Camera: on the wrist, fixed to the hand. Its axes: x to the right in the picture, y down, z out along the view.
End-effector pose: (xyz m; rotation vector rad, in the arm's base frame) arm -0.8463 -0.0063 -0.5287 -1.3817 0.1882 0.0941
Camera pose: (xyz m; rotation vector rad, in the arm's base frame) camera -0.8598 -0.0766 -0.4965 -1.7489 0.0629 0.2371
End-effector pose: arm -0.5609 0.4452 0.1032 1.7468 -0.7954 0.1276
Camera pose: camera -0.5297 0.5145 0.0833 1.4005 -0.8603 -0.1325
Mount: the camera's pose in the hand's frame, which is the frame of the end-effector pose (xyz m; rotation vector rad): -0.0162 -0.0419 -0.0644 -0.3823 -0.1344 0.0063
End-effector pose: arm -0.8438 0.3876 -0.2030 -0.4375 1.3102 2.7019
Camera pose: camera -0.8057 0.3638 -0.2674 -0.2754 0.7621 2.9294
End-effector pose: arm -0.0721 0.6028 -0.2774 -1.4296 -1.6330 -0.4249
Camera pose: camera -0.0863 0.5335 -0.2433 -1.7766 -1.7161 -0.6777
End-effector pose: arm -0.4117 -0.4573 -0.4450 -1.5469 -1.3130 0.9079
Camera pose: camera -0.3689 -0.4820 -0.3840 -1.8034 -1.6515 0.8076
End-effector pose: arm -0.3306 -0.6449 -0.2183 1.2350 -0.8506 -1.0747
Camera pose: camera -0.2820 -0.6099 -0.2691 0.8473 -0.7073 -1.2585
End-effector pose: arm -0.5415 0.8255 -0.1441 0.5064 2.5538 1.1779
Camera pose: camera -0.5605 0.7499 -0.1343 0.4815 2.1439 1.5310
